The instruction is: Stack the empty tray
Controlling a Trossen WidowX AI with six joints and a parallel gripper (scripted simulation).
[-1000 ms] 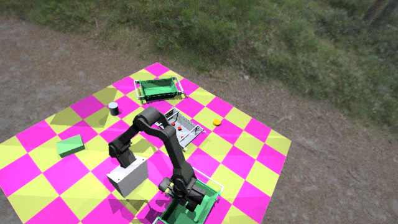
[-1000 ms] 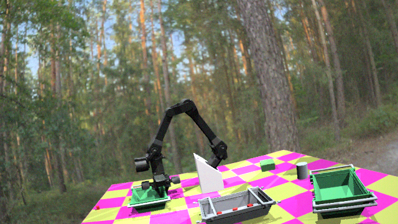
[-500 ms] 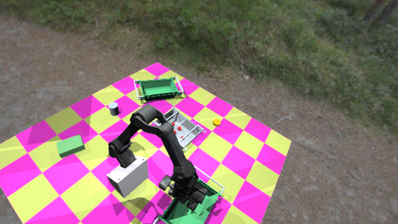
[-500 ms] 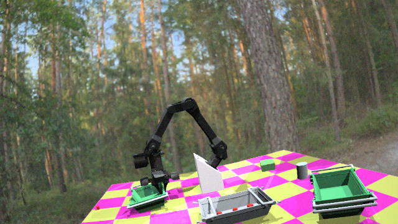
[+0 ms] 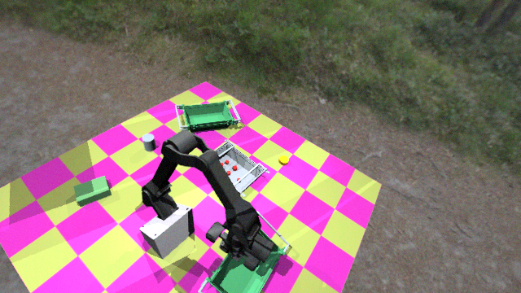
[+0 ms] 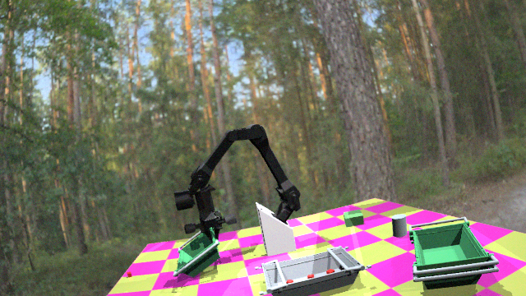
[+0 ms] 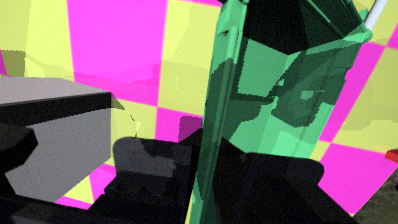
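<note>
My gripper tip is now 70 mm to the left of the green tray and 10 mm short of it. From my gripper tip the other things lie so: green block: 590 mm to the left, 190 mm behind, 60 mm below; grey cylinder: 650 mm to the left, 130 mm ahead, 40 mm below; yellow object: 550 mm ahead, 130 mm to the left, 70 mm below.
</note>
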